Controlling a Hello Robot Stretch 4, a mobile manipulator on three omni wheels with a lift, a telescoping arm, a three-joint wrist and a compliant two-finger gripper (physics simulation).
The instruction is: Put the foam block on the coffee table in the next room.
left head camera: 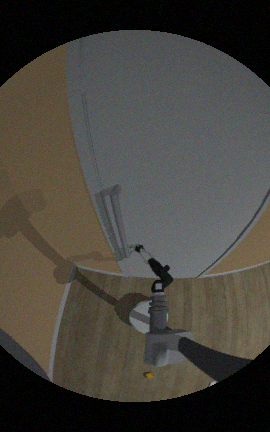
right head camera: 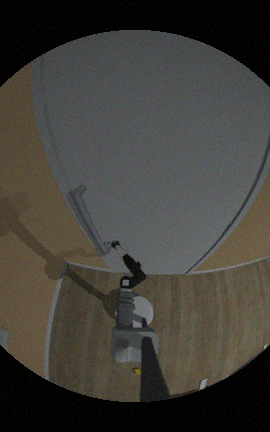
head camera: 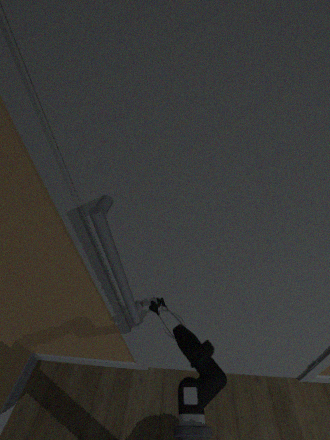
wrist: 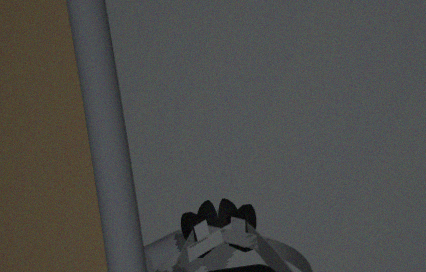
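Seen in the pictures: gripper, fingertip midpoint: (left head camera: 136, 245) (right head camera: 113, 241) (head camera: 153, 300) (wrist: 217, 216); robot's base at its link origin: (left head camera: 147, 315) (right head camera: 134, 311).
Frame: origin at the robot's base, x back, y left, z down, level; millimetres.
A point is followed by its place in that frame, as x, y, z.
My gripper (head camera: 158, 304) {-512, 121, -826} (left head camera: 138, 248) {-512, 121, -826} (right head camera: 115, 244) {-512, 121, -826} (wrist: 217, 216) {-512, 121, -826} is shut, its dark fingertips together with no object seen between them. It is beside the lower end of a long grey bar handle (head camera: 119, 270) {-448, 179, -1090} (left head camera: 119, 220) {-446, 182, -1148} (right head camera: 89, 220) {-452, 177, -1122} (wrist: 107, 150) {-450, 178, -900} on a large grey door (head camera: 210, 175) {-509, -71, -1328} (left head camera: 175, 150) {-511, -43, -1435} (right head camera: 150, 150) {-506, -115, -1416} (wrist: 300, 125) {-516, 35, -895}. I cannot tell whether it touches the handle or the door. A small yellow block (left head camera: 148, 375) {887, -49, -17} (right head camera: 137, 371) {892, -56, -17} lies on the floor behind the arm; it is too small to tell whether it is the foam block. The coffee table does not show.
An orange wall (head camera: 40, 250) {-544, 471, -1088} (left head camera: 35, 150) {-552, 591, -1528} (right head camera: 15, 150) {-551, 574, -1571} (wrist: 40, 125) {-549, 537, -975} is left of the door, with the arm's shadow on it in the head views. The wooden floor (head camera: 260, 405) {-347, -395, 27} (left head camera: 215, 320) {230, -888, 27} (right head camera: 200, 320) {239, -820, 27} meets the door's bottom edge. More orange wall (left head camera: 240, 240) {-450, -702, -900} (right head camera: 240, 240) {-449, -964, -811} is at the right.
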